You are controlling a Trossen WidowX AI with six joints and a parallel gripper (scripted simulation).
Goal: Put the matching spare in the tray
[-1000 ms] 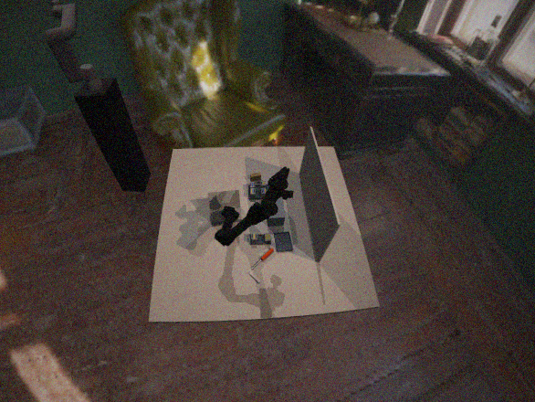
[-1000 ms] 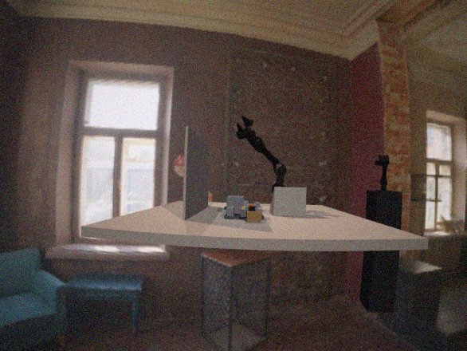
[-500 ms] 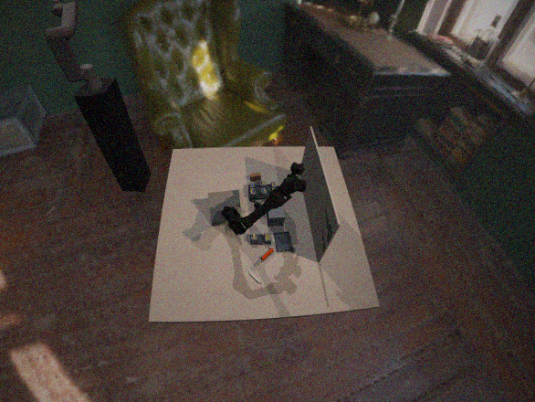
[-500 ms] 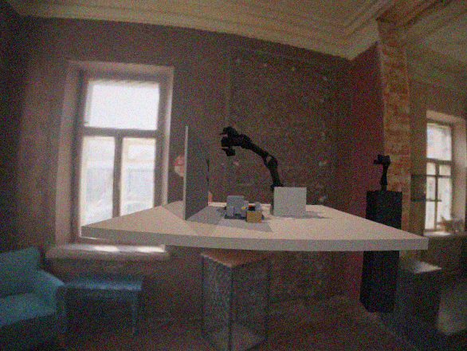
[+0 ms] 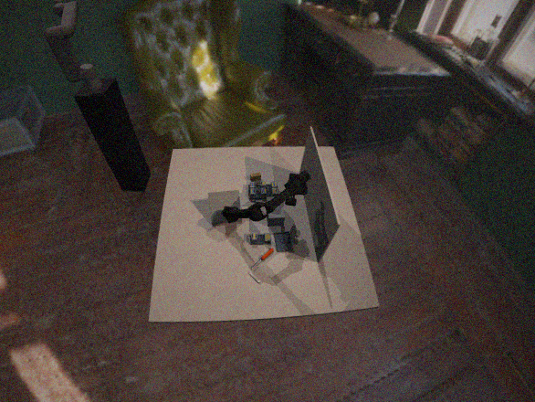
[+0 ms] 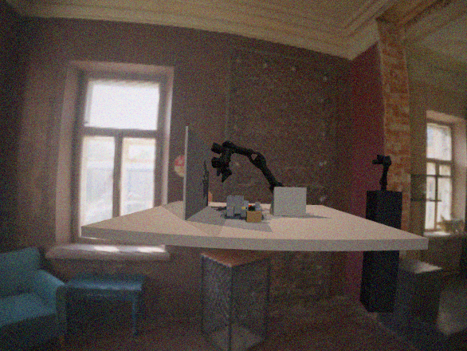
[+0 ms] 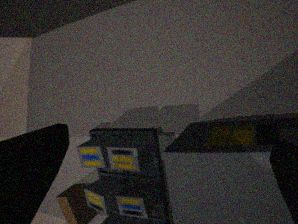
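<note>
The grey spare block lies 180 mm behind my gripper tip, 180 mm to the left of it and 160 mm below it. Round my gripper tip: upright panel: 130 mm ahead, 10 mm to the right, 20 mm above; dark rack: 170 mm behind, 150 mm to the left, 190 mm below; square tray: 40 mm behind, 230 mm to the right, 200 mm below.
</note>
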